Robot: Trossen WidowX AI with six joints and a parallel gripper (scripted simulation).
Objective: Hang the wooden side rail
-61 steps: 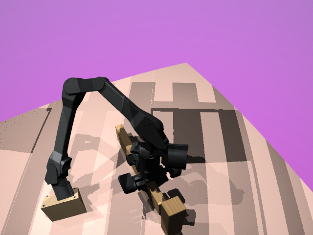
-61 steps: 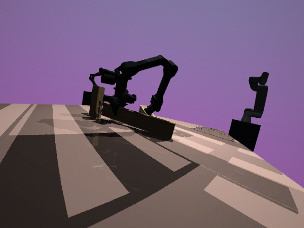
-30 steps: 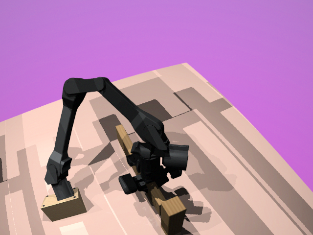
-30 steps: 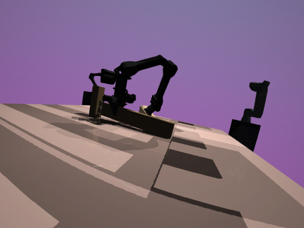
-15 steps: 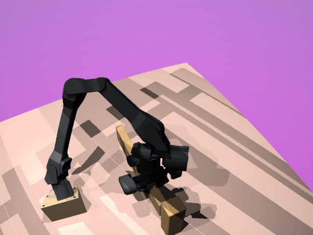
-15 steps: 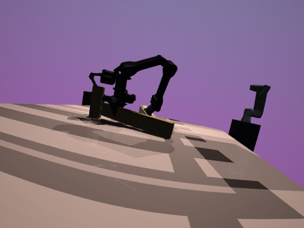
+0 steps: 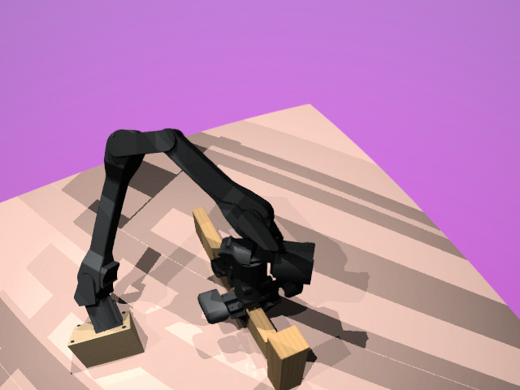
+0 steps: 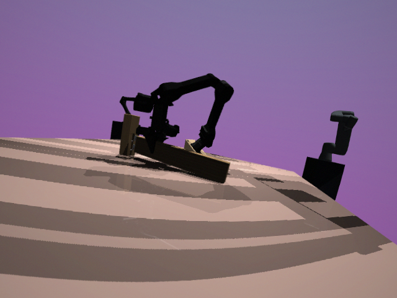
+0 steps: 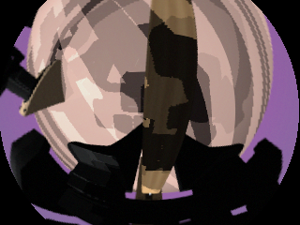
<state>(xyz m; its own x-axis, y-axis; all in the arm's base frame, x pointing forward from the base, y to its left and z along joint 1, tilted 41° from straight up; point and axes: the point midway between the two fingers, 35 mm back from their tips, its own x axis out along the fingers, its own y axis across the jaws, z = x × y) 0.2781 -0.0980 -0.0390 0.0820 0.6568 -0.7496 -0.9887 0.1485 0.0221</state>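
Right now the wooden headboard post is 15 cm to the right of my gripper tip, 4 cm above it and 2 cm behind it.
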